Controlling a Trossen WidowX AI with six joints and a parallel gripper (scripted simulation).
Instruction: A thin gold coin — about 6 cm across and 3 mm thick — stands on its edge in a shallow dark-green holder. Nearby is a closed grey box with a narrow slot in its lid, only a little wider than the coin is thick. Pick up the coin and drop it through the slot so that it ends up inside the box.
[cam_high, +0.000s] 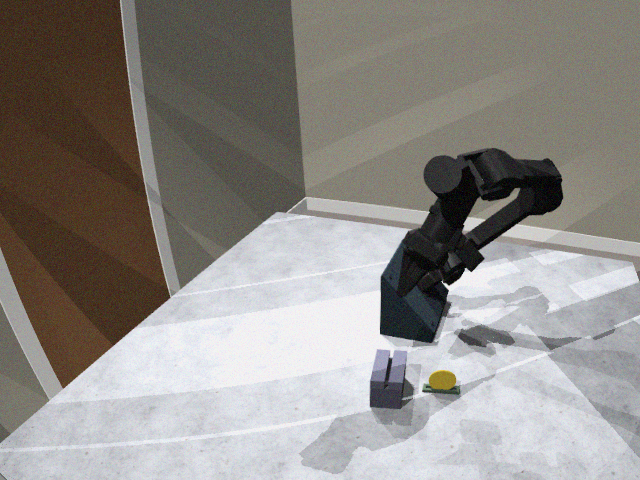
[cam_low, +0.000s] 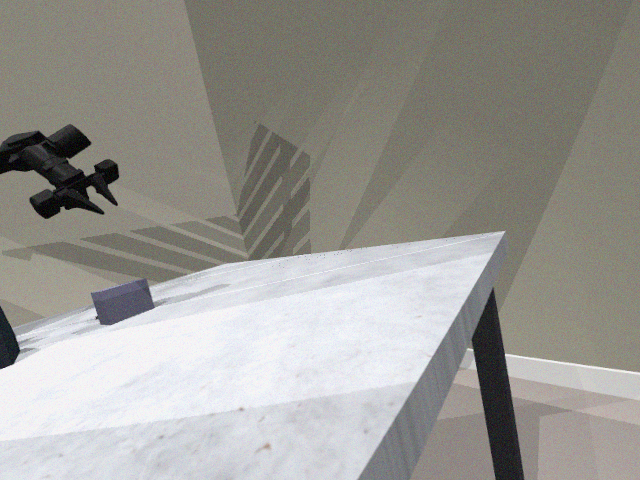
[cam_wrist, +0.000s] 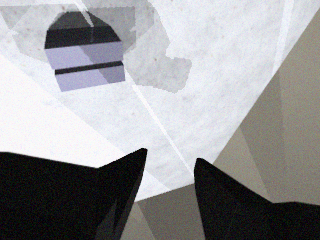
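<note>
Right now my gripper tip is 60 mm past the gold coin, 80 mm to the right of it and 230 mm above it.
</note>
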